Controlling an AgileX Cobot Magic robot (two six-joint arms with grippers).
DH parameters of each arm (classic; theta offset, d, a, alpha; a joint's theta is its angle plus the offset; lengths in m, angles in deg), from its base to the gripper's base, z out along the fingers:
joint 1: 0 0.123 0 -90
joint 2: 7.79 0 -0.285 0
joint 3: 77.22 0 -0.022 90
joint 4: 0 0.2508 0 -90
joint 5: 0 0 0.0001 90
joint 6: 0 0.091 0 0
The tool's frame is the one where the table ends.
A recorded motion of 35 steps. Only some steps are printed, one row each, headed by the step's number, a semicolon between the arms.
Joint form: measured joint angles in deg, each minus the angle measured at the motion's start. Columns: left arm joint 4, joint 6, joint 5, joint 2, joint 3, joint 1; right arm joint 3, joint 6, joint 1, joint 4, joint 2, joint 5.
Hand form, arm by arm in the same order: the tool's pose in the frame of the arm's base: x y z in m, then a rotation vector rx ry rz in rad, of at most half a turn. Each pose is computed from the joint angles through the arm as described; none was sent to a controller.
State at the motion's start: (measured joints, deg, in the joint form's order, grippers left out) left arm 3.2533 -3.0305 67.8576 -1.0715 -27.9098 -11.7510; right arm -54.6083 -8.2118 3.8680 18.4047 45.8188 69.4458
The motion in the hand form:
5: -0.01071 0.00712 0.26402 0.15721 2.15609 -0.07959; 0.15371 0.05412 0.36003 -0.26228 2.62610 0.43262
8: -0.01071 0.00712 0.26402 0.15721 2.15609 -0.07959; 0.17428 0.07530 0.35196 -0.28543 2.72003 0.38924
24: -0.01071 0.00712 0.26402 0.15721 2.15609 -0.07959; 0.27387 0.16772 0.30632 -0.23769 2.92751 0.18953
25: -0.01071 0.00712 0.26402 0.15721 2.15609 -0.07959; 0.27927 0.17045 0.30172 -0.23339 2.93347 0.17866
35: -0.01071 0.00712 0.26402 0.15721 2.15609 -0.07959; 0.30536 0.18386 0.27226 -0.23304 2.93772 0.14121
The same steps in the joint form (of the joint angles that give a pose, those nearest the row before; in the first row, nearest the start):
5: 0.00 0.00 0.00 0.00 0.00 0.00; -4.68 6.19 7.20 -2.38 10.06 0.52
8: 0.00 0.00 0.00 0.00 0.00 0.00; -7.34 12.94 14.41 -7.05 16.53 0.52
24: 0.00 0.00 0.00 0.00 0.00 0.00; -25.33 29.59 27.18 -16.78 46.18 0.03
25: 0.00 0.00 0.00 0.00 0.00 0.00; -26.01 29.84 27.18 -17.08 47.58 -0.25
35: 0.00 0.00 0.00 0.00 0.00 0.00; -27.98 30.19 27.18 -18.40 54.30 -4.24

